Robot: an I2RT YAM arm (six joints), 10 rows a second.
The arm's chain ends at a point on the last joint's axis. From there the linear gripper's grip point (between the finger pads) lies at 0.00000 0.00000 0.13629 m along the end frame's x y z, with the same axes.
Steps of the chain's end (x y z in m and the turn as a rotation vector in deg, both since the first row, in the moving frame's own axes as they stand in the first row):
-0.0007 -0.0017 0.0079 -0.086 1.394 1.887
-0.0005 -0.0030 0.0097 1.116 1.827 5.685
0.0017 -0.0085 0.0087 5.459 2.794 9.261
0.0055 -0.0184 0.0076 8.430 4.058 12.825
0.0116 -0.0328 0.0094 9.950 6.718 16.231
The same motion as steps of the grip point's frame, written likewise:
0.0026 -0.0014 0.0079 -0.086 1.394 1.887
0.0040 -0.0054 0.0096 1.116 1.827 5.685
0.0094 -0.0209 0.0079 5.459 2.794 9.261
0.0173 -0.0371 0.0058 8.430 4.058 12.825
0.0306 -0.0537 0.0064 9.950 6.718 16.231

